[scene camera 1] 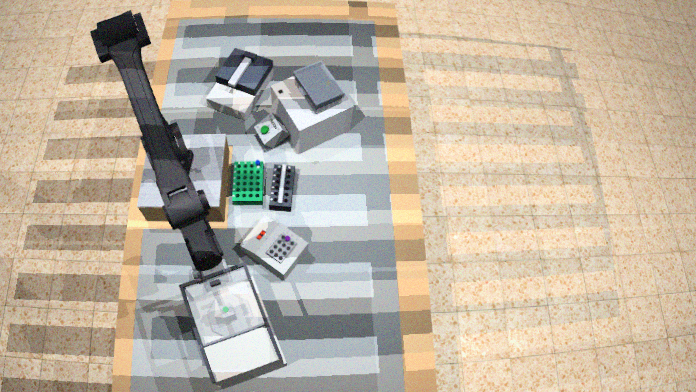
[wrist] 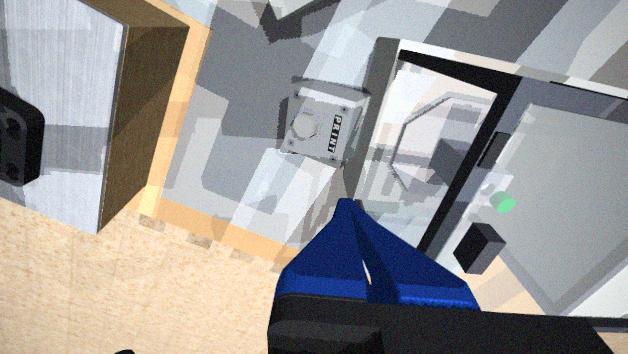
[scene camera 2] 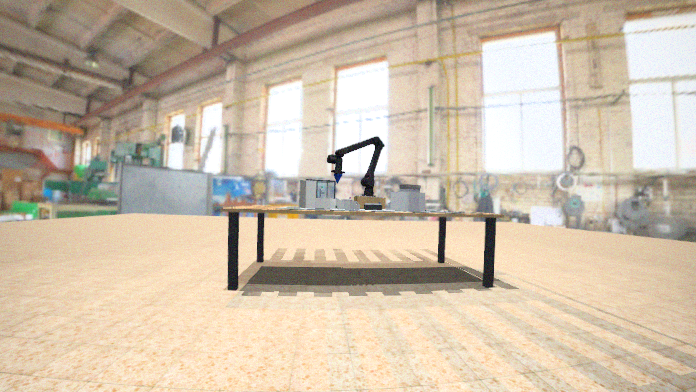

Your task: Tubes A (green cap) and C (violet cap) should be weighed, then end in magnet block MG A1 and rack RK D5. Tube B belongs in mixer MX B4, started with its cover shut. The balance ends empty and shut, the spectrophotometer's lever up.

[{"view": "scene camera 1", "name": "balance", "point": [256, 352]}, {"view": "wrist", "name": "gripper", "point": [343, 207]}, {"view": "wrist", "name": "balance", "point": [438, 120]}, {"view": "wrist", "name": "PRINT button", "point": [325, 120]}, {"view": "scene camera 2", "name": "balance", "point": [316, 193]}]
